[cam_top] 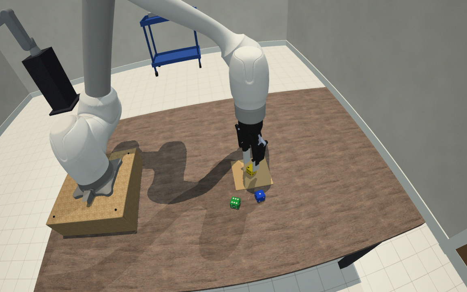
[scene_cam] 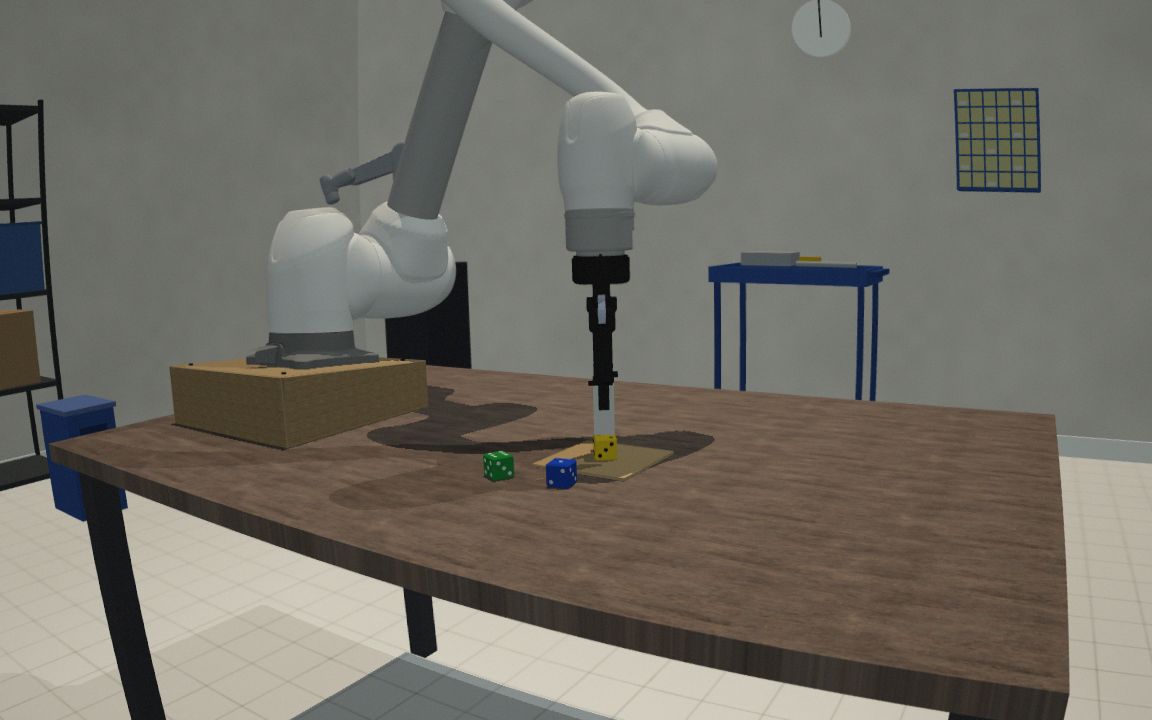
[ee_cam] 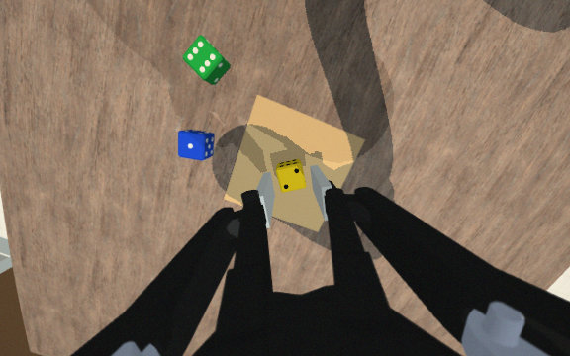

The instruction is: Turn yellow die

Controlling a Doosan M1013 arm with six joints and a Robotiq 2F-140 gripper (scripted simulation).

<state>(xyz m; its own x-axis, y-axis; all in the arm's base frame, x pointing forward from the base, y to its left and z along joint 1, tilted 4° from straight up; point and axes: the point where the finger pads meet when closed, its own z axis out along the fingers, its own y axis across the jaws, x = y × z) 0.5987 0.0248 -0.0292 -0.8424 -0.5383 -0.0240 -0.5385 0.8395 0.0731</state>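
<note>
My hand is 60 mm above the yellow die. Also, from my hand: mat: 70 mm below; then green die: 80 mm behind, 130 mm to the right, 60 mm below; then blue die: 10 mm ahead, 120 mm to the right, 60 mm below.
</note>
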